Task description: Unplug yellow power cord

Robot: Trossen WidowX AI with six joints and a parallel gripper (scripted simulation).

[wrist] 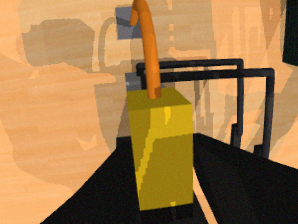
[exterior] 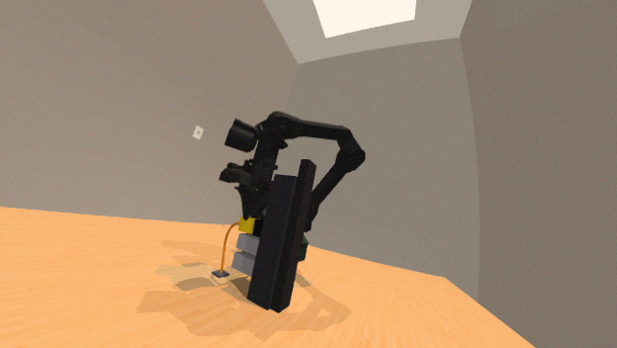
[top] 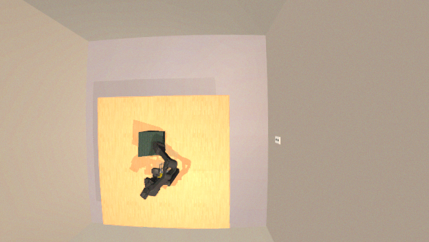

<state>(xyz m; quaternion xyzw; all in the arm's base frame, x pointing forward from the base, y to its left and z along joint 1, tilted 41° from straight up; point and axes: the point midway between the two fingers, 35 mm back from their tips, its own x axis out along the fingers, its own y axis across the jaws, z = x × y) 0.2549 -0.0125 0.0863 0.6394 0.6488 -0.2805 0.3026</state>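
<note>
Now: gripper tip 2 cm to the right of the yellow plug. From my gripper tip the other things lie so: black power strip: 10 cm to the left, 2 cm below; dark anchor block: 5 cm to the right, 14 cm below.
</note>
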